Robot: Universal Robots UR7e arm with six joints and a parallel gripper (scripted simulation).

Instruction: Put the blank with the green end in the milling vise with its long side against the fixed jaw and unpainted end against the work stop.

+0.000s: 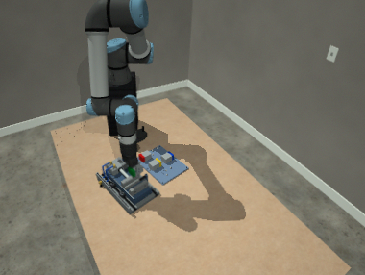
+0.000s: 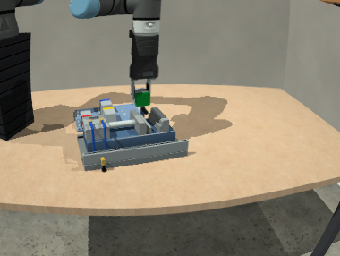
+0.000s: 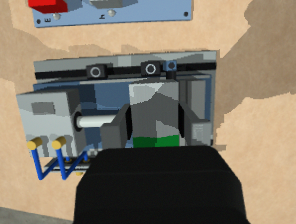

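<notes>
The fixed jaw lies 9 cm below my hand, 6 cm ahead of it and 1 cm to the right of it. Round my hand: green-ended blank: 2 cm below; then piston rod: 9 cm below, 6 cm behind, 4 cm to the right; then work stop rod: 7 cm below, 3 cm to the left, 1 cm ahead.
</notes>
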